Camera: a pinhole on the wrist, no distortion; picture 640 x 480 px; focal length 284.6 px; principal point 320.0 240.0 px. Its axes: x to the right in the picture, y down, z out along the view. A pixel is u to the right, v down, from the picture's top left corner.
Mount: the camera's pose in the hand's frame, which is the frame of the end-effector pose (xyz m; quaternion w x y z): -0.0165 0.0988 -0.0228 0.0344 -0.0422 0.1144 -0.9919
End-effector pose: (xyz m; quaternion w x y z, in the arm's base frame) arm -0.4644 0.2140 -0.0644 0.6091 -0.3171 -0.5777 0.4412
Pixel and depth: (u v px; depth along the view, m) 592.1 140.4 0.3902
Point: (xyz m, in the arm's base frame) -0.8723 -0.1153 -0.2653
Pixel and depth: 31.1 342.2 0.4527
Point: -0.8096 0.5645 0.3009
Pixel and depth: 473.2 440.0 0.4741
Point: -0.7663 -0.1640 0.2122
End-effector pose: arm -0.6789 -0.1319 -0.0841 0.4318 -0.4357 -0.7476 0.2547
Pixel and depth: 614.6 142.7 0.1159
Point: -0.6969 -0.1934 -0.2690
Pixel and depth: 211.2 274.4 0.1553
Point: -0.7748 -0.0573 -0.1570
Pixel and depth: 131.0 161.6 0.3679
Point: -0.9781 0.1537 -0.2463
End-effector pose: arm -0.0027 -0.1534 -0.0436 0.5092 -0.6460 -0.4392 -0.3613
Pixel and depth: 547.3 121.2 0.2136
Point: 0.0571 0.0129 -0.2909
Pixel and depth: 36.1 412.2 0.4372
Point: -0.0376 0.2620 0.3962
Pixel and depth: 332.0 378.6 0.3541
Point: -0.1328 0.1384 -0.0448
